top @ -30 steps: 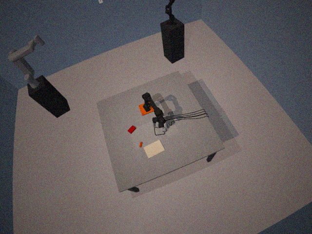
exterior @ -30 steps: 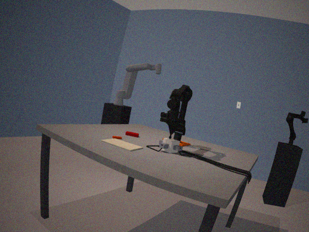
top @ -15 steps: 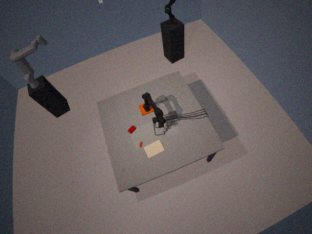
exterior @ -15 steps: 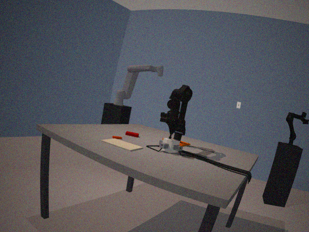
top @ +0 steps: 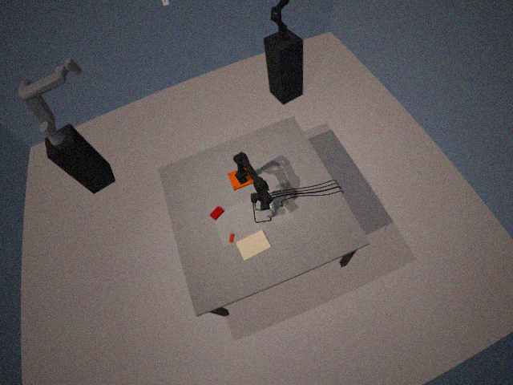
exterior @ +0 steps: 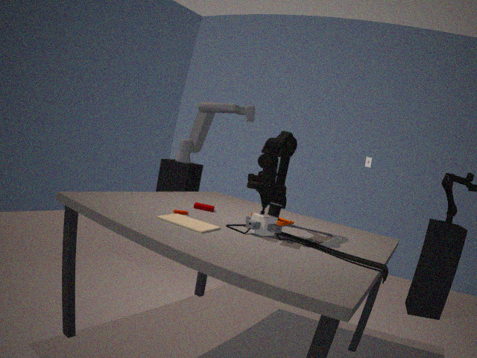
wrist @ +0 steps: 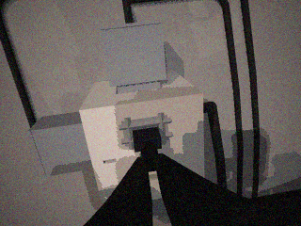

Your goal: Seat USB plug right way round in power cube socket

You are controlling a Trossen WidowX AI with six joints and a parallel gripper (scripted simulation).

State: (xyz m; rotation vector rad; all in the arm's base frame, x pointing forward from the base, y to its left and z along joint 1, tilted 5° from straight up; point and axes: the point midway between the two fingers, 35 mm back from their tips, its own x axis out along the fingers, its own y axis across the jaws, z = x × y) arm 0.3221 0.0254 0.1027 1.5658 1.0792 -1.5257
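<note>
The black USB plug lies 2 cm below my gripper tip. From my gripper tip the other things lie so: cream pad (23 cm to the right, 19 cm ahead, 10 cm below); red block (34 cm to the right, 18 cm behind, 10 cm below); small orange piece (34 cm to the right, 10 cm below, 5 cm ahead).
</note>
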